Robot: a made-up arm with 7 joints. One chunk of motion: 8 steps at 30 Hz.
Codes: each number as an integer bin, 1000 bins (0 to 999) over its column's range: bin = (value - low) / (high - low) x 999, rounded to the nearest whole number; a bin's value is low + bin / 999 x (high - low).
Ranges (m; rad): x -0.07..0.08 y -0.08..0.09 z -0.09..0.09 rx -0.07..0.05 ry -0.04..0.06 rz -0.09..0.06
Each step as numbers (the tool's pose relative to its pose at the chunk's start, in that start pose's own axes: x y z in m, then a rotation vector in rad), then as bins.
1 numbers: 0.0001 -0.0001 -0.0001 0.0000 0.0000 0.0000
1 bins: 467 470 499 583 400 599
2 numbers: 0.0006 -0.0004 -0.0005 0.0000 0.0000 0.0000
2 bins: 470 468 497 583 400 599
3 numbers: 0.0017 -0.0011 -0.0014 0.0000 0.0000 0.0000
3 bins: 478 464 492 583 400 599
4 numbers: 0.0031 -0.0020 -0.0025 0.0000 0.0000 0.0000
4 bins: 487 458 486 583 400 599
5 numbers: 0.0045 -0.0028 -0.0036 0.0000 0.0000 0.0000
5 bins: 496 454 480 583 400 599
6 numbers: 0.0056 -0.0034 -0.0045 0.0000 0.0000 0.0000
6 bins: 503 450 475 583 400 599
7 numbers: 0.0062 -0.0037 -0.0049 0.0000 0.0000 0.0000
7 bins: 507 448 472 583 400 599
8 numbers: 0.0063 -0.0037 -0.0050 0.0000 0.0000 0.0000
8 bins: 508 448 472 583 400 599
